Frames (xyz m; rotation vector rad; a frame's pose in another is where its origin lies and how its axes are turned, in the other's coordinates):
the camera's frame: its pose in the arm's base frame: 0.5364 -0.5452 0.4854 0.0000 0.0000 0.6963
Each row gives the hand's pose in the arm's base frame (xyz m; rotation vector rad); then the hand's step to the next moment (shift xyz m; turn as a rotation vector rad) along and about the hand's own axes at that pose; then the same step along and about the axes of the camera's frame.
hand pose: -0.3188 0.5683 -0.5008 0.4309 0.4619 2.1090
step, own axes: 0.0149 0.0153 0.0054 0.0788 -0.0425 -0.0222
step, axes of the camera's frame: -0.0089 0.0145 0.0139 0.0374 0.0790 -0.0295
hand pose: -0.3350 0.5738 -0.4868 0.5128 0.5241 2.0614
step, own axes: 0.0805 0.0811 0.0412 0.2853 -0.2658 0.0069
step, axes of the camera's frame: -0.0323 0.0742 0.0906 0.2746 0.2597 -0.0961
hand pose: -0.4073 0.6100 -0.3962 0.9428 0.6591 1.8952
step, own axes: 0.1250 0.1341 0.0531 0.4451 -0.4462 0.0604
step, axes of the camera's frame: -0.0123 0.0787 0.1735 0.4827 0.3831 -0.1452
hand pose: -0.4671 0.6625 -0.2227 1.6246 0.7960 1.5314
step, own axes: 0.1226 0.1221 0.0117 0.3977 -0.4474 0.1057
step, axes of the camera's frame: 0.0369 0.0194 0.1683 0.4857 0.3230 -0.1712
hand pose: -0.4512 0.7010 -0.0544 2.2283 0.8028 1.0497
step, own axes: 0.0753 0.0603 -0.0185 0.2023 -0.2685 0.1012
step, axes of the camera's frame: 0.0421 -0.0137 0.0877 0.2787 0.1604 -0.1410
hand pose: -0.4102 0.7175 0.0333 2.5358 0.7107 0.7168
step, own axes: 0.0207 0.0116 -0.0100 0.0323 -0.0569 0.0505
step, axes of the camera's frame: 0.0138 -0.0049 0.0212 0.0575 0.0183 -0.0565
